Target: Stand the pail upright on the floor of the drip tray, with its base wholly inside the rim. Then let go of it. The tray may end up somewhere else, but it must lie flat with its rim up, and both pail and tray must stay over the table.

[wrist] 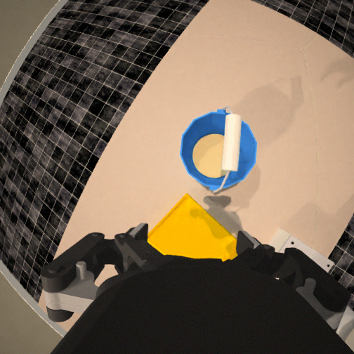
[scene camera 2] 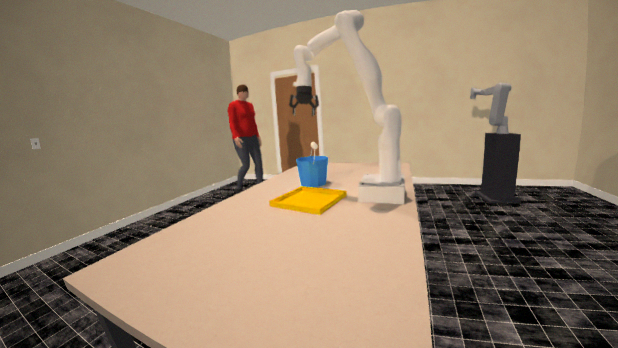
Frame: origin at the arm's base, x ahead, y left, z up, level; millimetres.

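Seen in the pictures: gripper, fingertip midpoint: (scene camera 2: 304,115); arm's base, origin of the base link: (scene camera 2: 389,179).
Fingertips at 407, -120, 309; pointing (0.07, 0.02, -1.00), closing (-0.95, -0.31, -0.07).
Pixels of each thing's top centre, then the offset from my fingertips to it, as dx, dy, dz. Level surfaces: height alone.
- blue pail, middle of its top: (scene camera 2: 310,142) +2, -135, -152
- yellow drip tray, middle of its top: (scene camera 2: 309,195) -38, +174, -367
- table, its level: dz -391
A blue pail (scene camera 2: 312,172) (wrist: 193,167) stands upright on the table, beside the drip tray and apart from it. Its white handle grip (scene camera 2: 314,145) (wrist: 231,143) is raised over the opening, nearer one side in the wrist view. The yellow drip tray (scene camera 2: 307,200) (wrist: 192,232) lies flat with its rim up, in front of the pail in the scene view. My gripper (scene camera 2: 304,113) (wrist: 192,237) is open and empty, pointing down, high above the pail and tray. In the wrist view the gripper body hides part of the tray.
The table (scene camera 2: 280,270) (wrist: 150,130) carries the arm's white base (scene camera 2: 381,192) to the right of the tray and pail. A person in red (scene camera 2: 243,120) stands beyond the table's left side. A second small robot arm (scene camera 2: 498,105) stands on a black pedestal off to the right.
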